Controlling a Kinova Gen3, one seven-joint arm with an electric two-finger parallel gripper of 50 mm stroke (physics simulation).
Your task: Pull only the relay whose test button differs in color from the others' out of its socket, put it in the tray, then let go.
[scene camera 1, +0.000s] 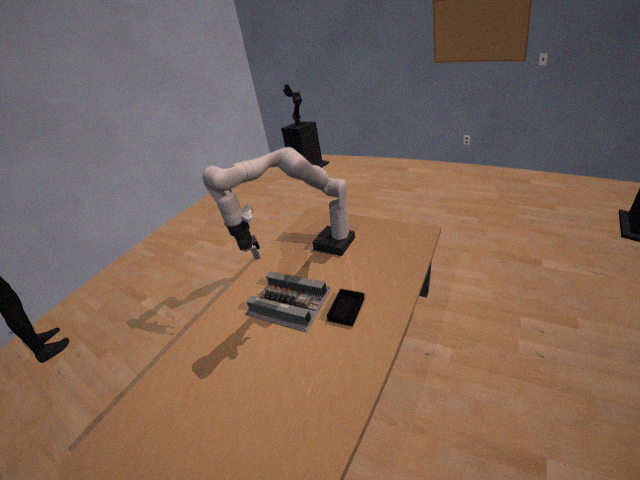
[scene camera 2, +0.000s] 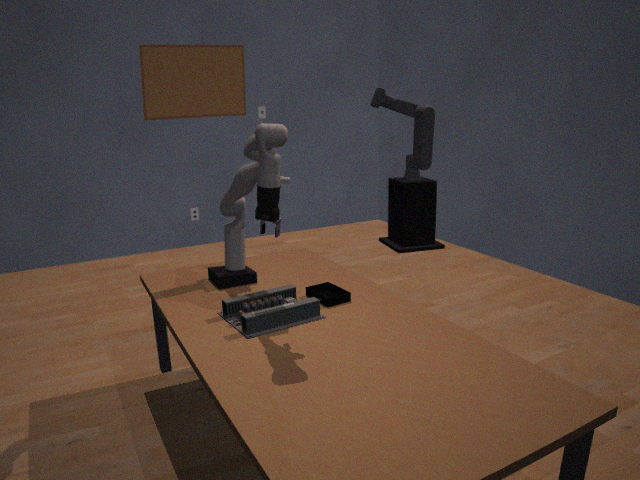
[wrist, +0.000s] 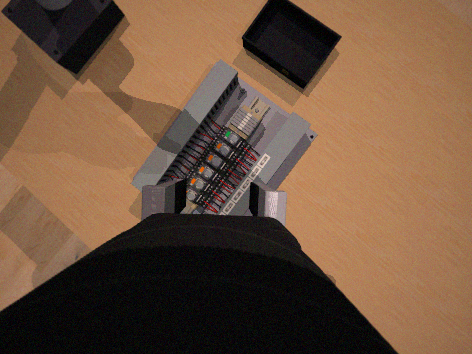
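Seen in the pictures: gripper, fingertip midpoint: (scene camera 1: 257, 253) (scene camera 2: 269, 234) (wrist: 218, 194); arm's base, link origin: (scene camera 1: 339, 234) (scene camera 2: 235, 267).
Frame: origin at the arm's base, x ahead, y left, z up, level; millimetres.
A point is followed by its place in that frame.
Note:
In the wrist view, a row of black relays with clear tops sits in sockets on a grey panel (wrist: 274, 127) @(x 504, y 196, z -44 mm). The relay with a green test button (wrist: 231, 136) @(x 475, y 109, z 21 mm) is at the row's end nearest the beige module. Several other relays (wrist: 215, 160) @(x 493, y 57, z 21 mm) show orange buttons; the button of the relay at the opposite end is not clearly visible. The black tray (scene camera 1: 345, 308) @(x 382, y 317, z -44 mm) (scene camera 2: 328, 294) @(x 350, y 335, z -44 mm) (wrist: 290, 45) @(x 384, y 327, z -44 mm) stands beside the panel, with nothing visible inside. My gripper (scene camera 1: 253, 249) @(x 553, y 66, z 280 mm) (scene camera 2: 270, 229) @(x 553, y 66, z 280 mm) (wrist: 218, 194) @(x 553, y 66, z 280 mm) is open and empty, high above the table, apart from the relays.
Two raised grey wiring ducts (scene camera 1: 279, 310) @(x 580, y 125, z 14 mm) (scene camera 2: 281, 315) @(x 592, y 87, z -7 mm) (wrist: 192, 122) @(x 406, y 65, z 16 mm) flank the relay row. Red and black wires run beside the sockets. A beige module (wrist: 245, 120) @(x 463, y 151, z 0 mm) sits between the green-button relay and the panel's tray-side end. My arm's dark base (scene camera 1: 333, 241) @(x 68, y 9, z 2 mm) (scene camera 2: 232, 277) @(x 120, y -28, z -4 mm) (wrist: 90, 42) @(x 118, y -12, z -22 mm) stands behind the panel.

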